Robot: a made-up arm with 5 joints.
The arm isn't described. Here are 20 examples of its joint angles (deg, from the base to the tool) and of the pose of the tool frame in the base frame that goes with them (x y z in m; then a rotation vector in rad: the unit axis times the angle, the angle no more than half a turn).
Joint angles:
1: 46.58 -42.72 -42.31 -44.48 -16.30
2: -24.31 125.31 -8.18 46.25 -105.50
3: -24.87 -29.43 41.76 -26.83 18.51
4: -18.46 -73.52 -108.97 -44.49 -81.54
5: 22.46 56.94 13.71 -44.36 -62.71
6: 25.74 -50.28 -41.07 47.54 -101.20
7: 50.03 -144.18 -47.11 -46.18 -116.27
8: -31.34 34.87 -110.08 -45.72 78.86
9: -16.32 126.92 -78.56 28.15 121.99
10: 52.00 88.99 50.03 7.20 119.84
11: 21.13 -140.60 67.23 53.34 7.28
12: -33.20 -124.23 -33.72 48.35 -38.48
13: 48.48 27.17 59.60 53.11 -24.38
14: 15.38 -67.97 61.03 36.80 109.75
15: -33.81 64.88 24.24 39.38 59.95
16: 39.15 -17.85 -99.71 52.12 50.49
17: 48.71 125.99 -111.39 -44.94 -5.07
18: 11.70 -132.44 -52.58 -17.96 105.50
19: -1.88 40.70 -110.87 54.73 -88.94
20: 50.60 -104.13 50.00 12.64 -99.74
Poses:
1: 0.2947 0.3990 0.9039 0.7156 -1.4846 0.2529
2: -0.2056 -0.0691 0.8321 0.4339 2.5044 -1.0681
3: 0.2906 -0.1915 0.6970 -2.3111 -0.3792 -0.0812
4: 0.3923 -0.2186 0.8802 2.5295 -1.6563 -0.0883
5: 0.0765 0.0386 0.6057 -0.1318 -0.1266 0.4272
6: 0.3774 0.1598 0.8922 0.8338 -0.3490 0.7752
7: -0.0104 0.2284 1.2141 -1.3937 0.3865 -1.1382
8: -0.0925 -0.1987 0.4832 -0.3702 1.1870 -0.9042
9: -0.2528 -0.0348 0.9495 0.1528 1.2267 2.0384
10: -0.0458 0.0796 0.7011 0.6673 0.5311 -1.0294
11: 0.0371 0.2272 1.1033 -1.4792 -0.5423 -1.4362
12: 0.1014 -0.2178 1.0620 -1.0506 -1.4498 0.0264
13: 0.1055 0.2971 0.6509 -2.5633 0.4472 1.1928
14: 0.3023 0.2000 0.9422 2.0592 -1.0123 0.3969
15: -0.1228 -0.1072 0.6211 -0.7665 1.1791 2.4318
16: 0.3299 0.2372 0.6700 -0.6527 -1.0132 1.4868
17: -0.1581 -0.0655 0.9109 -1.0802 0.6549 -1.0314
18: 0.1643 0.0968 1.1803 -0.9630 -1.6061 -1.5482
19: -0.0506 -0.1414 0.5280 1.7114 0.5629 -0.7370
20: 0.0243 0.3889 1.1062 0.3631 -2.1825 0.5925
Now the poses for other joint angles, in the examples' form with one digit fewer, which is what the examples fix.
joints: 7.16 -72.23 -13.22 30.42 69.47
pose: 0.347 0.046 0.947 -2.531 -0.659 -0.173
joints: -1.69 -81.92 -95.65 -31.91 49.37
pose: 0.407 -0.027 0.987 0.026 -1.425 -0.392
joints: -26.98 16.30 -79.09 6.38 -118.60
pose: -0.009 -0.247 0.513 1.761 -0.679 -1.336
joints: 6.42 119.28 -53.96 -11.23 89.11
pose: -0.210 -0.055 0.849 -0.919 1.800 1.712
